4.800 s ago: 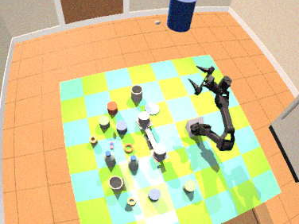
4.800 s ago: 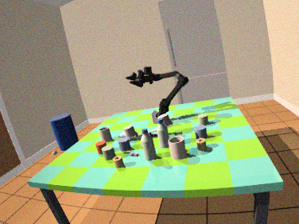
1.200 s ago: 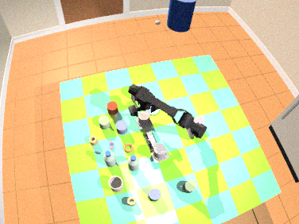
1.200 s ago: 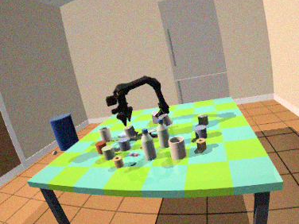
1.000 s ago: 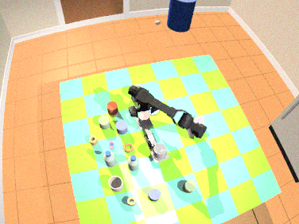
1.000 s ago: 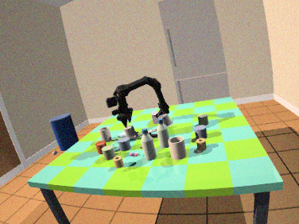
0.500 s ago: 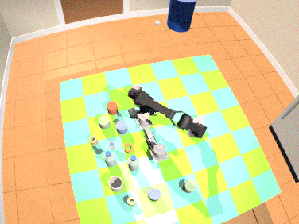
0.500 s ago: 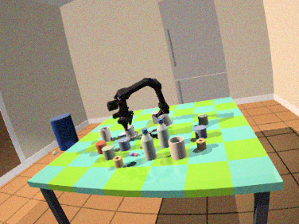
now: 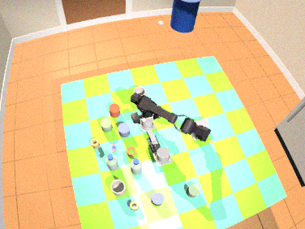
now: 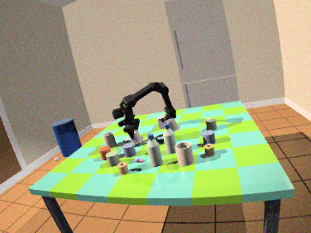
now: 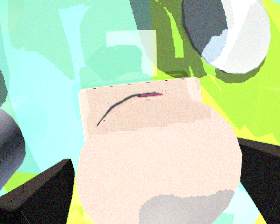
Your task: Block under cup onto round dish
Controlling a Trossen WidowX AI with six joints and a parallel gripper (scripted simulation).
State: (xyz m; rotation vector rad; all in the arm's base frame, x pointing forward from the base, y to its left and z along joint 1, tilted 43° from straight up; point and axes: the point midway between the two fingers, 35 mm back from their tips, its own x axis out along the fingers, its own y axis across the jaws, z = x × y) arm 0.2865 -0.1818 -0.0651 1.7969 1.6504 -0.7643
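Right now my gripper tip is 10 cm past the white round dish, 8 cm to the left of it and 6 cm above it. The rest, counted from my gripper tip: balance: 14 cm to the left, 3 cm below, 1 cm ahead; balance beam: 14 cm to the left, 2 cm below, 1 cm ahead; grey block: 2 cm below.
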